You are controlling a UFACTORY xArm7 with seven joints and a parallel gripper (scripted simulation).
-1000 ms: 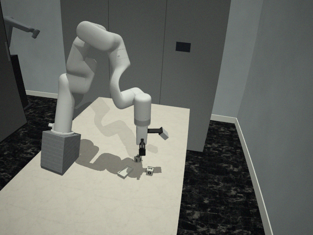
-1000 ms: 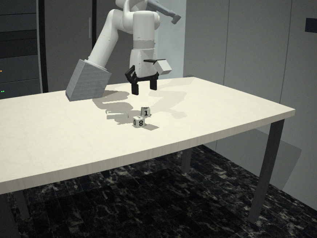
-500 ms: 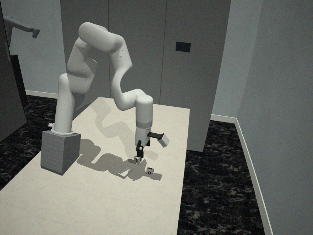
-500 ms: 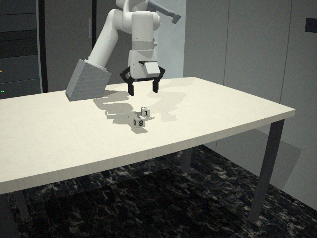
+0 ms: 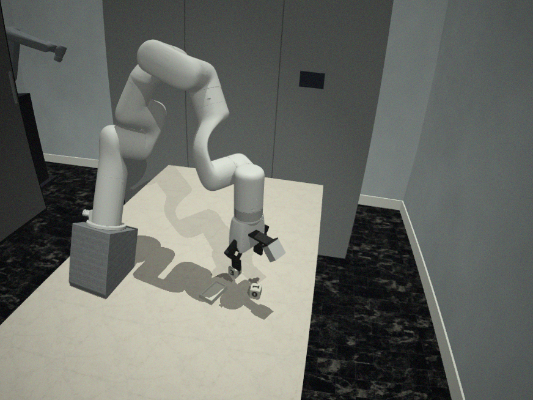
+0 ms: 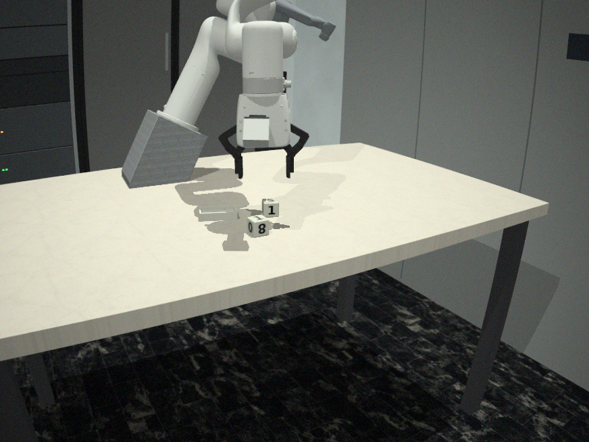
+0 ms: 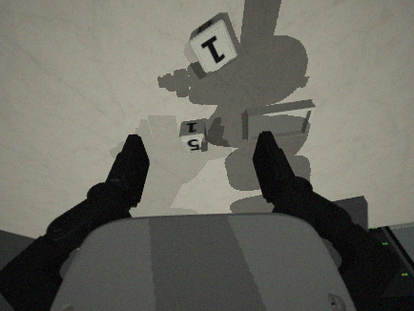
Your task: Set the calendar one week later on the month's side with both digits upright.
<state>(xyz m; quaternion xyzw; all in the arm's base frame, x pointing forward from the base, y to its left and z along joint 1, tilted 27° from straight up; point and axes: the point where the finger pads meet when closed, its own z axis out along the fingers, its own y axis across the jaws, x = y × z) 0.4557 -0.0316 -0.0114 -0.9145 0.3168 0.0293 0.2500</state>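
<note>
Now: the digit cube 90 mm below my hand, 40 mm to the right of it and 30 mm ahead of it. The rest, counted from my hand: tray (100 mm below, 90 mm behind, 50 mm to the right).
</note>
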